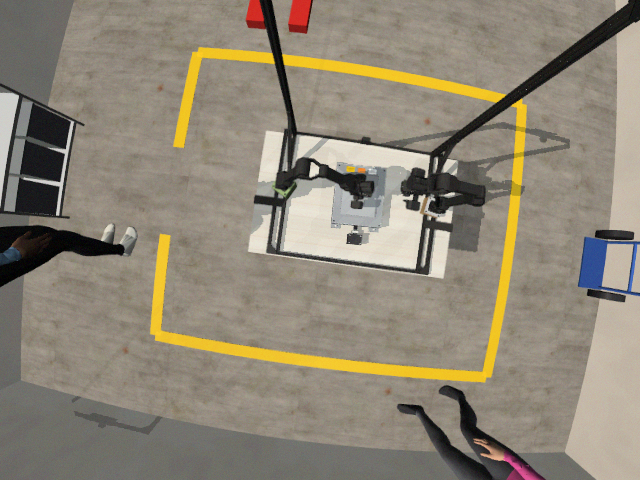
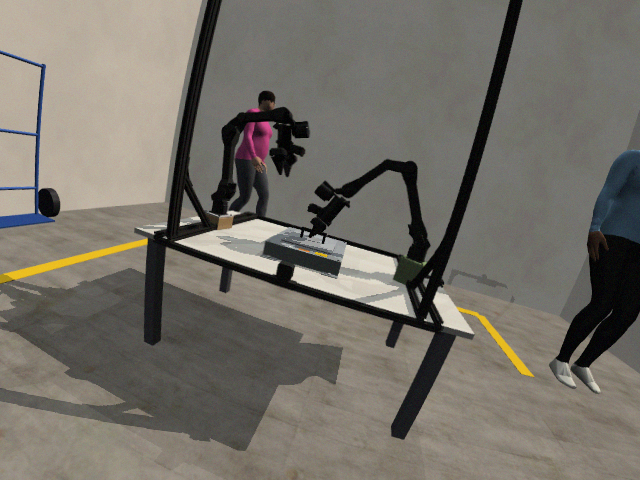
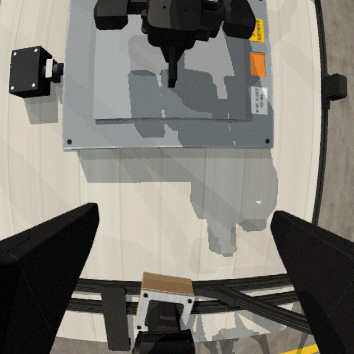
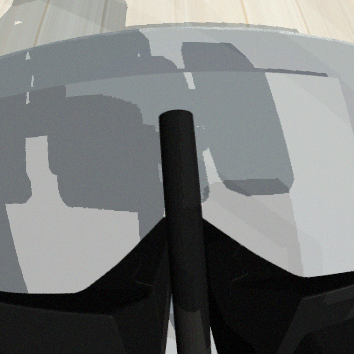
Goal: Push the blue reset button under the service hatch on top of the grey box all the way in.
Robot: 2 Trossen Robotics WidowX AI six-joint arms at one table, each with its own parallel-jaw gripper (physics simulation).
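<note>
The grey box lies on the table. Its service hatch looks closed and flat, with the black bar handle standing on it. The blue reset button does not show; the spot under the hatch is covered. My right gripper is shut on the handle, one finger on each side, with the bar's end sticking out past the fingertips. My left gripper is open and empty, high above the table beside the box.
A black block with a connector stands beside the box. A black frame runs around the table top, with posts rising from it. A wooden block and a green block are at the arm bases.
</note>
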